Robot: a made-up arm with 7 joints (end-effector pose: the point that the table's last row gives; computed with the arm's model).
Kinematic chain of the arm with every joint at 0, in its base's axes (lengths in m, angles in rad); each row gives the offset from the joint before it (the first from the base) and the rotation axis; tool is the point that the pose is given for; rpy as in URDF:
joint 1: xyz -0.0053 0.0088 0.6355 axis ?
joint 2: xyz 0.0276 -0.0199 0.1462 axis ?
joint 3: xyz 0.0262 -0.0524 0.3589 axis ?
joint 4: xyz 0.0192 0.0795 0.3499 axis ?
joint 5: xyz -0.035 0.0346 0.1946 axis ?
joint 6: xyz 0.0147 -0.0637 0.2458 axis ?
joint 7: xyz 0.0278 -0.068 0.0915 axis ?
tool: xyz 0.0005 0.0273 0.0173 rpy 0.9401 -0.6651 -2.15
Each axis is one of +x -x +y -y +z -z.
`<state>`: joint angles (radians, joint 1 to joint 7).
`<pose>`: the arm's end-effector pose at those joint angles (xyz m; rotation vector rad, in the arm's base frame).
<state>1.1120 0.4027 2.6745 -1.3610 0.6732 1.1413 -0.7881</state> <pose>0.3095 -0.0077 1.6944 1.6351 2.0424 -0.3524</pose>
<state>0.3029 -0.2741 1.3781 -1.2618 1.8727 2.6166 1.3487</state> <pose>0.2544 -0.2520 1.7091 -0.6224 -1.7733 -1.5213</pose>
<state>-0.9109 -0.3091 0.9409 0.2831 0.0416 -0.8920 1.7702</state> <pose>0.4265 -0.3752 1.8202 -0.5710 1.3703 -2.2543</pose>
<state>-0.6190 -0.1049 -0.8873 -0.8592 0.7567 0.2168 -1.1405</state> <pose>0.1245 0.1920 1.8806 1.8578 2.4173 0.3595</pose>
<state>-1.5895 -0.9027 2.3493 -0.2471 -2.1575 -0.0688 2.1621</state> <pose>-0.4273 -1.0202 1.4188 -0.9307 -0.9664 1.4325</pose>
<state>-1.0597 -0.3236 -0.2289 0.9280 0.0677 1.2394 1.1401</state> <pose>0.1928 -0.7122 1.7159 -0.4399 0.5869 2.8285</pose>
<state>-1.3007 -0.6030 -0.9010 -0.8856 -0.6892 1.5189 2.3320</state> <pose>0.3933 -0.2080 1.6176 0.4328 -2.3658 -1.3928</pose>
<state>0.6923 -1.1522 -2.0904 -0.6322 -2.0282 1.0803 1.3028</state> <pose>0.8029 0.8668 0.8125 -0.3128 2.3081 -0.4657</pose>
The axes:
joint 1: +z
joint 2: -y
joint 3: +z
joint 4: +y
joint 5: +z
joint 6: -y
joint 7: +x

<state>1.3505 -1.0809 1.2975 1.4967 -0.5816 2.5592 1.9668</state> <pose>-0.0933 0.9357 1.1184 -0.1293 1.8569 0.2349</pose>
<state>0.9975 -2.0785 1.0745 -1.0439 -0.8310 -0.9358 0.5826</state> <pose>0.8762 0.5038 0.4382 -1.7052 0.8195 -0.8213</pose>
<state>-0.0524 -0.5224 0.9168 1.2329 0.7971 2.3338 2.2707</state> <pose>0.7080 0.1807 1.3310 1.6681 2.4005 -0.8856</pose>
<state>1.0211 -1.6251 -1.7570 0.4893 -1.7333 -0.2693 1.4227</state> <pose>0.8404 1.0212 0.6431 -0.2113 1.9934 0.9253</pose>
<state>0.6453 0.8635 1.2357 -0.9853 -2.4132 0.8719 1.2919</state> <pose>-0.4849 -0.9004 1.1055 -2.1401 -0.7943 1.8775</pose>
